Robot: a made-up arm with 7 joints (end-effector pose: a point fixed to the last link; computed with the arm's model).
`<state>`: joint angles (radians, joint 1 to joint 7).
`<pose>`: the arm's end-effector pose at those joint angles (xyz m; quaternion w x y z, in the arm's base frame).
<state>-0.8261 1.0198 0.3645 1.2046 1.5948 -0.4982 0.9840</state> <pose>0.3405 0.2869 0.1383 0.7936 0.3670 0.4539 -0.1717</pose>
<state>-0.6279 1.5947 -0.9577 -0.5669 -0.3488 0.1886 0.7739</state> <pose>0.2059 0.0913 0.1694 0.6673 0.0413 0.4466 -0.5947</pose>
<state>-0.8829 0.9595 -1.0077 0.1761 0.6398 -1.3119 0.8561</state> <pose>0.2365 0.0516 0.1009 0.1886 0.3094 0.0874 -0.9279</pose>
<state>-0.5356 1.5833 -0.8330 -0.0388 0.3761 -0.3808 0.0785</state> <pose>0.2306 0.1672 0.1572 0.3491 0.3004 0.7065 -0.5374</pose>
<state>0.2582 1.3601 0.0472 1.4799 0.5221 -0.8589 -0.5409</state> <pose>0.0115 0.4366 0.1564 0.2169 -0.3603 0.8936 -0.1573</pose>
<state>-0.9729 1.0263 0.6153 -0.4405 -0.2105 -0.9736 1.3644</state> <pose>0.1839 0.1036 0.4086 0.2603 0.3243 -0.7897 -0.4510</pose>
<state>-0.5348 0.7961 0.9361 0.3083 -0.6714 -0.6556 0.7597</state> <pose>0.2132 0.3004 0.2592 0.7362 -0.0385 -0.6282 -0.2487</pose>
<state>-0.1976 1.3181 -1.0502 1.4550 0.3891 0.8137 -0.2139</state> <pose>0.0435 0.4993 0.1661 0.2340 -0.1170 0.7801 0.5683</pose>
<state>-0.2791 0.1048 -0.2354 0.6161 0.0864 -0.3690 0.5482</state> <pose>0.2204 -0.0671 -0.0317 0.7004 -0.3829 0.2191 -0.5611</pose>
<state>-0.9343 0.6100 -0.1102 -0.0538 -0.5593 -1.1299 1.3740</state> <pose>0.2970 0.0151 0.2682 0.3840 -0.2160 -0.7295 -0.5232</pose>
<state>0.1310 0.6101 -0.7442 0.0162 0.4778 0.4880 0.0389</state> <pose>0.0837 -0.0233 -0.0499 0.3789 -0.1927 0.7775 -0.4636</pose>
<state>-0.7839 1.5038 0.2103 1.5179 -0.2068 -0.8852 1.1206</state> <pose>0.1810 0.4107 0.3062 0.9484 0.1839 -0.2551 0.0403</pose>
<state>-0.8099 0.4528 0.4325 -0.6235 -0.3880 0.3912 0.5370</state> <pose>0.2578 0.0572 0.3743 0.7001 -0.1482 -0.2950 -0.6331</pose>
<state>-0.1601 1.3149 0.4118 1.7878 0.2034 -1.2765 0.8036</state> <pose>0.0404 0.3917 0.1678 0.9599 0.0716 0.2448 -0.1165</pose>
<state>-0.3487 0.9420 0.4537 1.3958 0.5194 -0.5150 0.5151</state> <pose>0.1775 0.3421 0.0482 0.8775 -0.1672 0.4303 -0.1299</pose>
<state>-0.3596 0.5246 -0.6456 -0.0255 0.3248 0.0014 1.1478</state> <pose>0.2073 -0.0844 0.0461 0.8148 -0.0265 0.1042 -0.5696</pose>
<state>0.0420 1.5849 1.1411 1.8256 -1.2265 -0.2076 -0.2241</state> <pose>-0.0506 0.4811 0.2478 0.8584 -0.2862 -0.4034 -0.1357</pose>
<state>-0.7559 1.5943 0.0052 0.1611 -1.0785 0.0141 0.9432</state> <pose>0.3008 0.2510 0.4227 0.8858 -0.1313 -0.2041 -0.3955</pose>
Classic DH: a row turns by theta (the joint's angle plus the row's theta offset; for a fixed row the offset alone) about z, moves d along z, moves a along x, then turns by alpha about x. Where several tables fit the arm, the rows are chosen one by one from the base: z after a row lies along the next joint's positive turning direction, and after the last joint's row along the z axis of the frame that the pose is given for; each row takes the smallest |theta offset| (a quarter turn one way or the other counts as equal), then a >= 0, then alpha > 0; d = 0 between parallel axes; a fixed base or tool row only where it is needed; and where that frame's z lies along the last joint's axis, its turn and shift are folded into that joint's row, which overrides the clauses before.
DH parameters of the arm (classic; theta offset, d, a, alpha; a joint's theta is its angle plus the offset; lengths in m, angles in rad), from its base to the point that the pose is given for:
base (fixed): -0.071 0.3153 0.0202 -1.3004
joint 1: -1.3111 0.0044 0.0064 -1.5708
joint 2: 1.2915 -0.0011 0.0093 1.5708
joint 3: 1.5708 -0.246 0.0084 -1.5708
joint 4: 1.5708 -0.0556 0.0158 1.5708
joint 5: 0 0.1986 0.0137 -1.5708
joint 6: -1.5708 0.0175 0.0756 1.5708
joint 7: -1.1556 0.0488 -0.0306 -0.8687
tool (fixed): -0.547 -0.0068 0 0

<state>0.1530 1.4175 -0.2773 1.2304 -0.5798 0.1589 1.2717</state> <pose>0.0201 0.4702 0.1684 0.8250 0.1071 0.3784 0.4060</pose>
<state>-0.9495 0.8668 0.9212 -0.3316 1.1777 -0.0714 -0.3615</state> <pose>0.1960 0.1382 0.4794 0.9525 0.2483 0.1743 -0.0275</pose>
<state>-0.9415 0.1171 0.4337 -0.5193 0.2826 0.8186 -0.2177</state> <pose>0.3010 0.0457 0.3731 0.6969 -0.2653 0.0146 -0.6662</pose>
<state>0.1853 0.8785 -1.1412 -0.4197 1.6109 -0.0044 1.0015</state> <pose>-0.0808 -0.0490 0.0508 0.4461 0.3950 0.1897 -0.7803</pose>
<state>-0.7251 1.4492 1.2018 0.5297 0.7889 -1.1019 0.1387</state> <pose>0.1454 0.2886 0.4841 0.8003 0.5639 0.1515 -0.1366</pose>
